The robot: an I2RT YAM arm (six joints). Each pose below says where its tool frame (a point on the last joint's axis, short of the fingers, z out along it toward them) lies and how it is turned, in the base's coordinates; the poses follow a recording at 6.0 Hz.
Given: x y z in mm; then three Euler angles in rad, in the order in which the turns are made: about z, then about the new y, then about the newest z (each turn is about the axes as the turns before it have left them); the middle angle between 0 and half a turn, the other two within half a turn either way.
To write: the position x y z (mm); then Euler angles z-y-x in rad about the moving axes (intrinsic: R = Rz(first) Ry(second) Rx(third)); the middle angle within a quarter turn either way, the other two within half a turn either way. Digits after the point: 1 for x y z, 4 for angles.
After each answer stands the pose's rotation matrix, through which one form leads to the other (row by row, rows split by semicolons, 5 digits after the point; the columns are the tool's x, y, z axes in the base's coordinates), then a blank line. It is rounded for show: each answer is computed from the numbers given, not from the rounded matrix.
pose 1, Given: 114.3 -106.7 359.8 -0.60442 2.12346 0.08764
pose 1, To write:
114.3 -106.7 359.8 2.3713 1.0119 3.0006
-0.38055 0.60391 0.70034; 0.36920 0.79356 -0.48368; -0.84786 0.07450 -0.52496

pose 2, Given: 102.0 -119.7 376.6 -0.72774 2.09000 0.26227
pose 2, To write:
102.0 -119.7 376.6 1.9179 0.9946 2.7157
-0.18536 0.73850 0.64828; 0.51236 0.63557 -0.57752; -0.83853 0.22511 -0.49619

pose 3, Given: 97.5 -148.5 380.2 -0.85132 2.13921 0.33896
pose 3, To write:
97.5 -148.5 380.2 1.7104 0.9187 2.6616
-0.08445 0.82730 0.55537; 0.60096 0.48687 -0.63388; -0.79480 0.28022 -0.53830

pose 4, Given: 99.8 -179.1 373.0 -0.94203 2.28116 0.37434
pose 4, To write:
99.8 -179.1 373.0 1.6573 0.7833 2.7396
-0.06125 0.89299 0.44589; 0.70593 0.35457 -0.61314; -0.70562 0.27721 -0.65211

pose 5, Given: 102.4 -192.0 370.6 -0.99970 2.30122 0.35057
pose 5, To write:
102.4 -192.0 370.6 1.6405 0.7748 2.7754
-0.04978 0.91400 0.40265; 0.71281 0.31490 -0.62668; -0.69959 0.25582 -0.66719

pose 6, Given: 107.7 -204.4 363.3 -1.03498 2.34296 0.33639
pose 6, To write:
107.7 -204.4 363.3 1.6420 0.7427 2.8148
-0.05241 0.92923 0.36575; 0.73481 0.28391 -0.61600; -0.67625 0.23647 -0.69769

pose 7, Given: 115.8 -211.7 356.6 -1.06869 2.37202 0.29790
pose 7, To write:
115.8 -211.7 356.6 1.6689 0.7277 2.8645
-0.07314 0.93942 0.33488; 0.74309 0.27529 -0.60994; -0.66518 0.20423 -0.71821

